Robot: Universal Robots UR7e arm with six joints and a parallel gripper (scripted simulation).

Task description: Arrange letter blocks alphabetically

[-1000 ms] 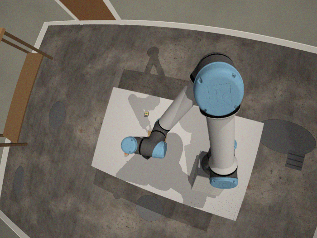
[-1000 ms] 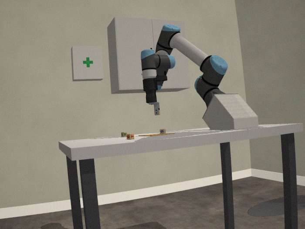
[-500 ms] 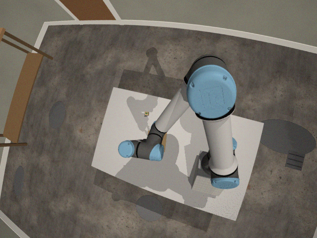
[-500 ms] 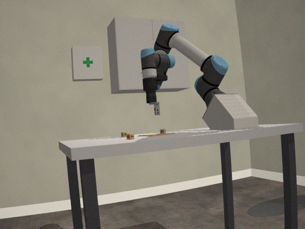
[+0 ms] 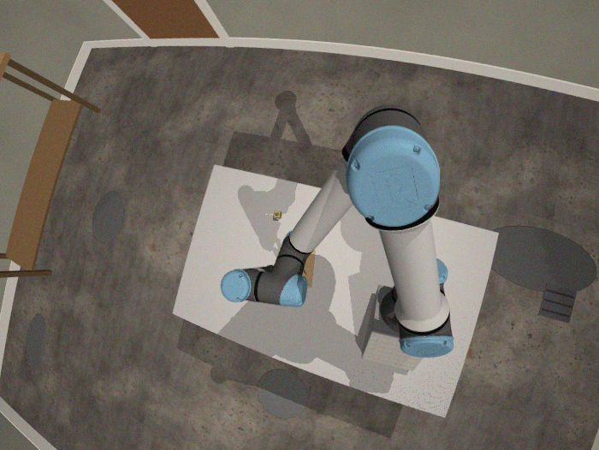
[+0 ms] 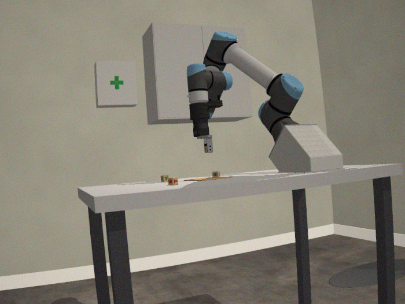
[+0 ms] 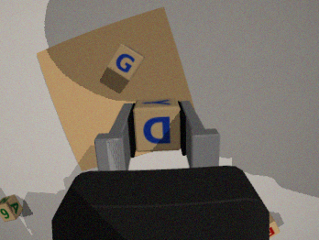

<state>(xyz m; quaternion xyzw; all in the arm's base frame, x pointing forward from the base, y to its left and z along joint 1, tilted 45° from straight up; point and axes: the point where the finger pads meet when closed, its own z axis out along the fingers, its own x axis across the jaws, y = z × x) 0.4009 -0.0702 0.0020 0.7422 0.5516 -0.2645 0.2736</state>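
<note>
Now: hand 10 mm past the tan mat, 40 mm to the left of it and 120 mm above it. The rest, counted from my hand: red-marked block (210 mm ahead, 90 mm to the left, 110 mm below).
</note>
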